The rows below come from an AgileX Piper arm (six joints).
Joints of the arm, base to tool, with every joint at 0 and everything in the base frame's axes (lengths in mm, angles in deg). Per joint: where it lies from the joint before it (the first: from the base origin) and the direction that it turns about. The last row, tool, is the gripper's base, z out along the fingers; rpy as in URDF.
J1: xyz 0 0 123 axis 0 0 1
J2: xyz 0 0 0 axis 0 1 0
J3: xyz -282.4 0 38.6 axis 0 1 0
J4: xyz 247.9 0 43.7 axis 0.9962 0 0.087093
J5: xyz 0 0 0 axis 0 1 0
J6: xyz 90.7 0 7.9 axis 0.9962 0 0.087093
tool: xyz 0 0 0 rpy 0 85.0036 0
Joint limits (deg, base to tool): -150..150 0..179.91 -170..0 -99.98..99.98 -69.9..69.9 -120..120
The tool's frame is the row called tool.
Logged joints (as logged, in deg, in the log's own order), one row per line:
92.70 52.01 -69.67 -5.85 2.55 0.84
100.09 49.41 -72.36 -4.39 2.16 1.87
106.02 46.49 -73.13 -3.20 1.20 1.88
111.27 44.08 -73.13 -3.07 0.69 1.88
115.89 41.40 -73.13 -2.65 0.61 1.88
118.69 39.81 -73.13 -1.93 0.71 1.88
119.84 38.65 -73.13 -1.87 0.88 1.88
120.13 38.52 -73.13 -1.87 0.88 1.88
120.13 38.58 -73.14 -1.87 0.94 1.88
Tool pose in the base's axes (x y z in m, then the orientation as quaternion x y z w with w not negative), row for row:
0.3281 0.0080 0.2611 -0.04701 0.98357 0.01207 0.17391
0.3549 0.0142 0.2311 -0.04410 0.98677 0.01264 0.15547
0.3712 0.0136 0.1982 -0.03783 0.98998 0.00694 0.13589
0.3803 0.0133 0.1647 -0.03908 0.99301 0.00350 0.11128
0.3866 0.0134 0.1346 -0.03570 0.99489 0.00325 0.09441
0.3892 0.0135 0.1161 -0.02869 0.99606 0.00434 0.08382
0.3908 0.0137 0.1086 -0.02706 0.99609 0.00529 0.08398
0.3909 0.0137 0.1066 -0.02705 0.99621 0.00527 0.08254
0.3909 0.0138 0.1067 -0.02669 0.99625 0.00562 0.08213
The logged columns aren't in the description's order. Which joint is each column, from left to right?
Columns, left to right: J2, J5, J3, J6, J4, J1.
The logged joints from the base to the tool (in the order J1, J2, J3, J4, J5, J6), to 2 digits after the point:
0.84 92.70 -69.67 2.55 52.01 -5.85
1.87 100.09 -72.36 2.16 49.41 -4.39
1.88 106.02 -73.13 1.20 46.49 -3.20
1.88 111.27 -73.13 0.69 44.08 -3.07
1.88 115.89 -73.13 0.61 41.40 -2.65
1.88 118.69 -73.13 0.71 39.81 -1.93
1.88 119.84 -73.13 0.88 38.65 -1.87
1.88 120.13 -73.13 0.88 38.52 -1.87
1.88 120.13 -73.14 0.94 38.58 -1.87

